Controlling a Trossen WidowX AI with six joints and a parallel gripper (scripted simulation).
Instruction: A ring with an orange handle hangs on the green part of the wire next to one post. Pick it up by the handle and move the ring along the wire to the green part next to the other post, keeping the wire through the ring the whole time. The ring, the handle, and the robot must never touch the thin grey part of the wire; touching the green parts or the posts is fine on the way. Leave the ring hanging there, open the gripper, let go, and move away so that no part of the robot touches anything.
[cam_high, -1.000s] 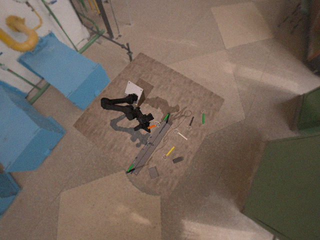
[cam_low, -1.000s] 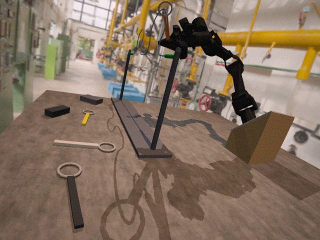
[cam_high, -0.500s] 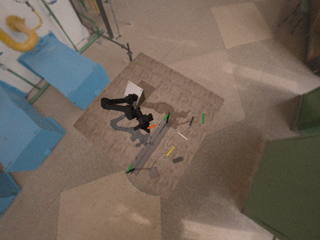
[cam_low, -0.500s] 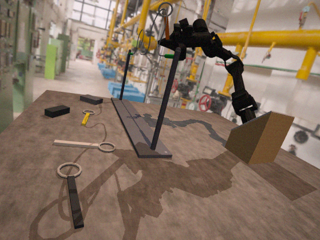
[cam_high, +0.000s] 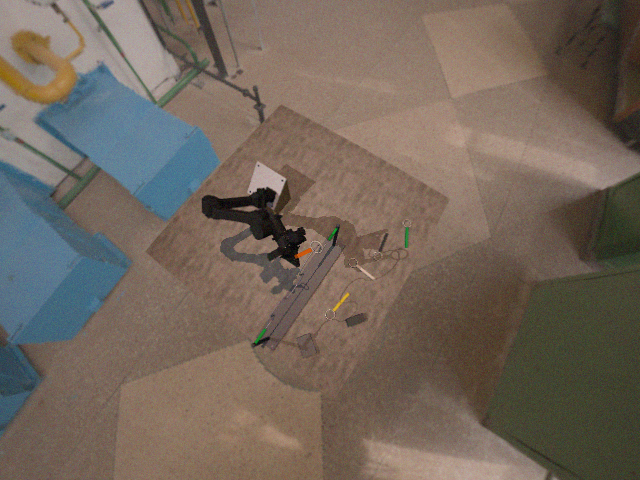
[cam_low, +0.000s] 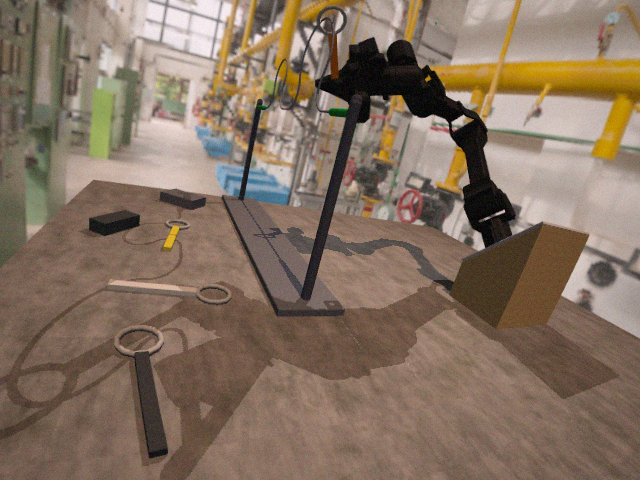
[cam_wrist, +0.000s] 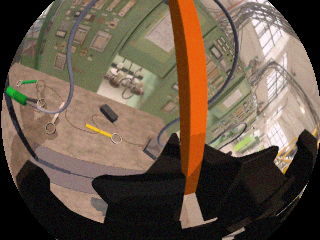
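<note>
Now: gripper tip 1 cm short of the orange-handled ring, 6 cm to the right of it and 7 cm below it. From my gripper tip the other things lie so: yellow-handled ring (22 cm ahead, 2 cm to the right, 35 cm below); dark-handled ring (25 cm ahead, 38 cm to the left, 35 cm below); cream-handled ring (20 cm ahead, 23 cm to the left, 35 cm below).
</note>
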